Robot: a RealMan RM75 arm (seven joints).
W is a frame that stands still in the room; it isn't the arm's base.
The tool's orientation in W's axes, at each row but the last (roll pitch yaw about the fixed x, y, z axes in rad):
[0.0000, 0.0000, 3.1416]
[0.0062, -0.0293, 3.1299]
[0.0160, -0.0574, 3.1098]
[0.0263, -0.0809, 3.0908]
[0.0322, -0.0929, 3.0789]
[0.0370, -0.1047, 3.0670]
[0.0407, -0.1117, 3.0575]
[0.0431, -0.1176, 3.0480]
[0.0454, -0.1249, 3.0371]
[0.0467, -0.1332, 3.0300]
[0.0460, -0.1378, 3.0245]
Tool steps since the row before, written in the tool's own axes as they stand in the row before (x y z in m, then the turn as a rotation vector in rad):
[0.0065, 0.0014, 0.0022, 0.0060, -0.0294, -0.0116]
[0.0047, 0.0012, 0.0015, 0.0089, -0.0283, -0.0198]
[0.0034, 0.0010, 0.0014, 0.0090, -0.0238, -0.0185]
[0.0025, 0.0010, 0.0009, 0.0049, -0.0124, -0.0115]
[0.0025, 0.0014, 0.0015, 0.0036, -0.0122, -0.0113]
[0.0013, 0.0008, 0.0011, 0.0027, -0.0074, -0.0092]
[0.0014, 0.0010, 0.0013, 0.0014, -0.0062, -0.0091]
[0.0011, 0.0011, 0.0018, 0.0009, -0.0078, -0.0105]
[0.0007, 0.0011, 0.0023, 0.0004, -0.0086, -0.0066]
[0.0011, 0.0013, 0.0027, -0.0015, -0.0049, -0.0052]
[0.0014, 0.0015, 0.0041, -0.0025, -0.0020, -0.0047]
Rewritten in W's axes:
[-0.0065, -0.0014, 0.0022, -0.0060, 0.0294, -0.0116]
[-0.0047, -0.0011, 0.0016, -0.0092, 0.0283, -0.0197]
[-0.0033, -0.0009, 0.0016, -0.0093, 0.0238, -0.0183]
[-0.0025, -0.0009, 0.0011, -0.0052, 0.0124, -0.0114]
[-0.0024, -0.0012, 0.0018, -0.0039, 0.0121, -0.0113]
[-0.0012, -0.0007, 0.0013, -0.0031, 0.0073, -0.0091]
[-0.0013, -0.0008, 0.0015, -0.0019, 0.0060, -0.0091]
[-0.0010, -0.0009, 0.0020, -0.0015, 0.0075, -0.0106]
[-0.0005, -0.0009, 0.0024, -0.0004, 0.0084, -0.0069]
[-0.0009, -0.0011, 0.0029, 0.0013, 0.0045, -0.0056]
[-0.0010, -0.0012, 0.0043, 0.0020, 0.0016, -0.0051]

